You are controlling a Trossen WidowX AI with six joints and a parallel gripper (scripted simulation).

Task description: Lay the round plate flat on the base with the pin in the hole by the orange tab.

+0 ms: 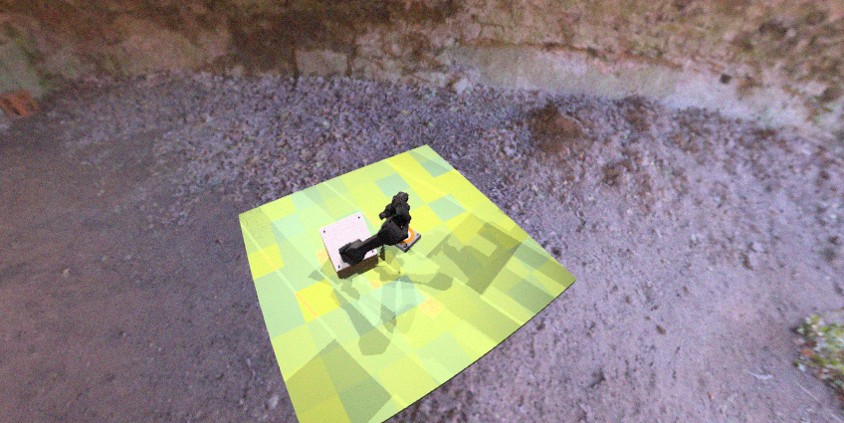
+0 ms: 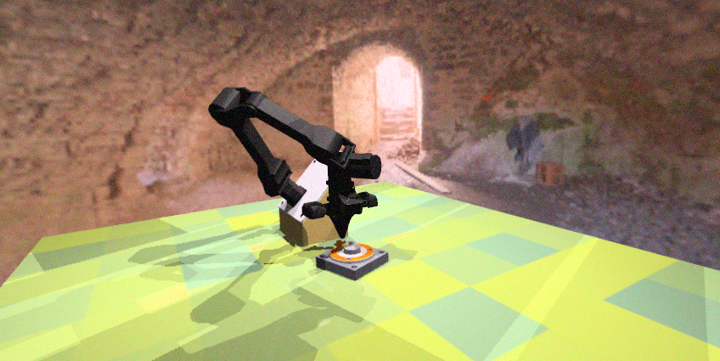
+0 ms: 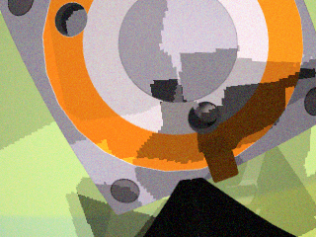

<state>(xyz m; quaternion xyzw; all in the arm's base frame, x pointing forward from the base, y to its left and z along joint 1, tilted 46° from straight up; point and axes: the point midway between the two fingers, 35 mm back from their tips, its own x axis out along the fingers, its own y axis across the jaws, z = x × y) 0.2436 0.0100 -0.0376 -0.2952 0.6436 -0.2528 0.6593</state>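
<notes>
Right now the round plate is 3 cm ahead of my gripper tip, 1 cm to the right of it and 1 cm below it. The rest, counted from my gripper tip: grey square base (5 cm ahead, 2 cm below).
</notes>
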